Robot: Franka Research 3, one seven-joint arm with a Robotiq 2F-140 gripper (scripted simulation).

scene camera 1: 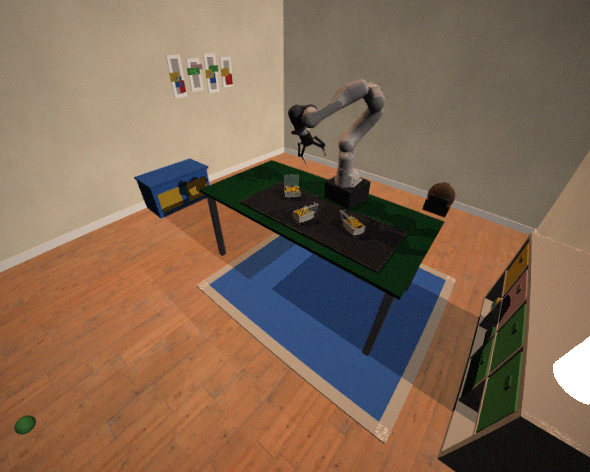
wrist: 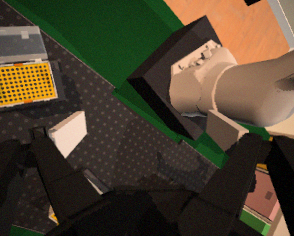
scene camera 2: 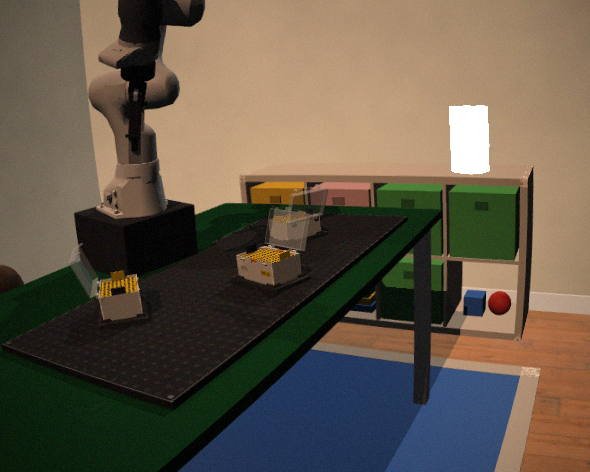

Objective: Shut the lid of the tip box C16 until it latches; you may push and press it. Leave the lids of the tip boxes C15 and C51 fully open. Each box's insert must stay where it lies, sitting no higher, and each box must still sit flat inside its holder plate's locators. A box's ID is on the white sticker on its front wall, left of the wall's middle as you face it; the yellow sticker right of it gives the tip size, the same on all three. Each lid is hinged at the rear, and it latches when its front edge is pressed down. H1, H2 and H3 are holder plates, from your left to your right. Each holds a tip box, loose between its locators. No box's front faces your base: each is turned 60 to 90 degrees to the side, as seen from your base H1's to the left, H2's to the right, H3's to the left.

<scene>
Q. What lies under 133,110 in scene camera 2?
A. The gripper.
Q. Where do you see a tip box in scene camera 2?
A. At 127,305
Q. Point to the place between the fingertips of the gripper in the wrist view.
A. At 146,121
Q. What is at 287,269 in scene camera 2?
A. A tip box.
</scene>
